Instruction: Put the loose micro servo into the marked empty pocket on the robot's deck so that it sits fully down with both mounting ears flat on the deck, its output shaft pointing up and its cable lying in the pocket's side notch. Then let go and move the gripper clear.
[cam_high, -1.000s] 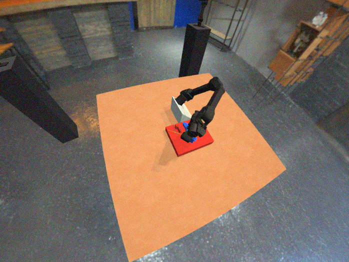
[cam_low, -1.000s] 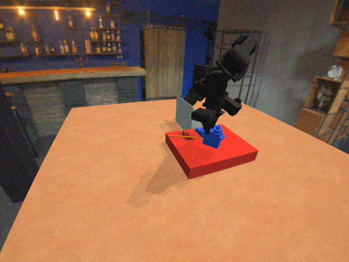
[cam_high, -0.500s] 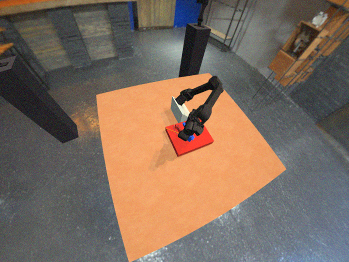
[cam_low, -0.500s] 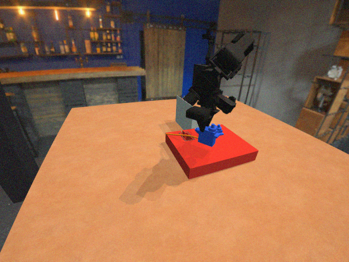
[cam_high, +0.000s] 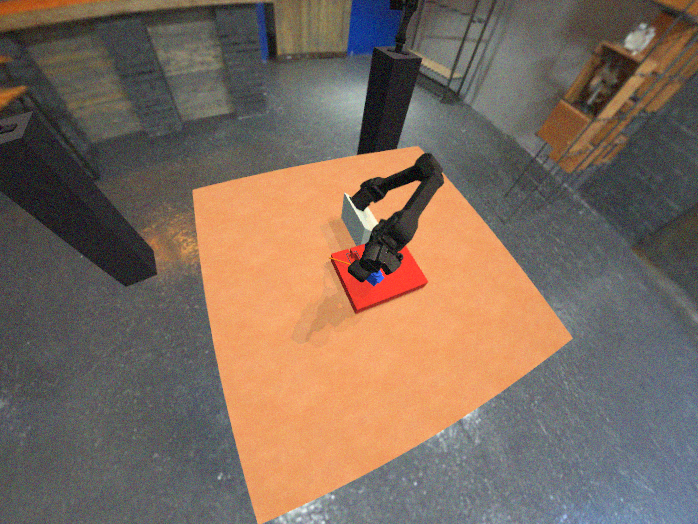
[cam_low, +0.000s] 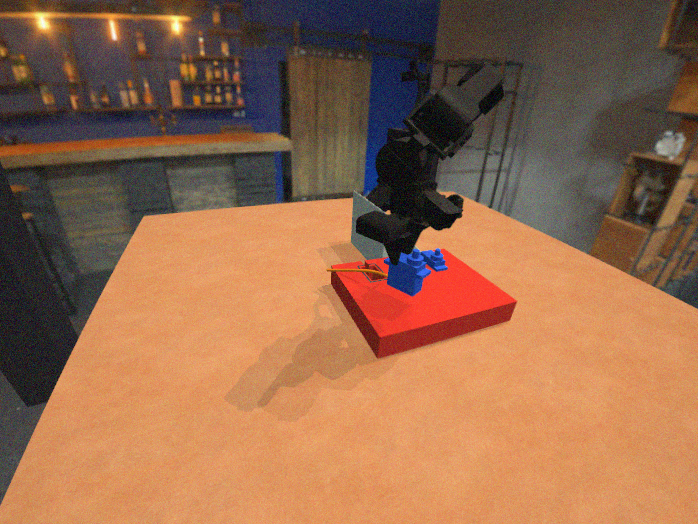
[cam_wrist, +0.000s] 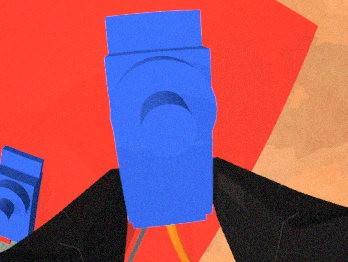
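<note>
Right now my gripper tip is 20 mm short of the red deck, 70 mm to the right of it and 100 mm above it.
</note>
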